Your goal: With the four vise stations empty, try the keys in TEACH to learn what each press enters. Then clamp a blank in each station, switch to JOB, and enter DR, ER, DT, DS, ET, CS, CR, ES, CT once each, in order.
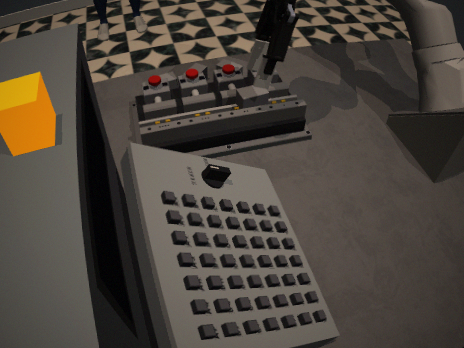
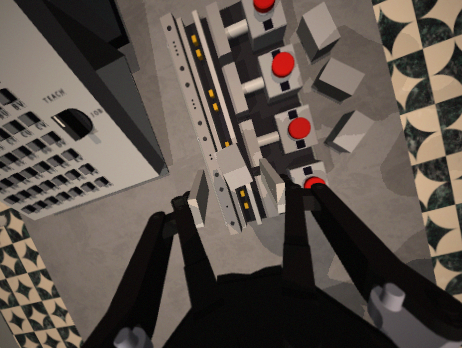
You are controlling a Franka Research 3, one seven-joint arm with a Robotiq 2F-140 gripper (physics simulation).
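The four-station vise (image 1: 220,125) (image 2: 186,85) has red-topped clamps (image 1: 192,74) (image 2: 283,64). A grey blank (image 1: 252,95) (image 2: 234,166) lies over the rail near the end station. Three other blanks (image 2: 319,31) (image 2: 341,79) (image 2: 351,131) lie loose behind the clamps. No blank shows in the other three stations. My gripper (image 1: 262,72) (image 2: 233,175) is open and empty above the end station, fingers on either side of the rail; one finger partly hides that station's jaw and red top. The key panel (image 1: 150,172) (image 2: 127,172) has rows of dark keys and a black TEACH/JOB knob (image 1: 216,175) (image 2: 74,123); its setting is unclear.
A grey cabinet-like surface (image 1: 45,225) stands left of the panel, with a yellow-orange block (image 1: 30,120) on it. The arm's pale link and a dark wedge-shaped piece (image 1: 432,140) are at the right. Patterned floor (image 1: 175,45) (image 2: 440,150) lies beyond the table edge.
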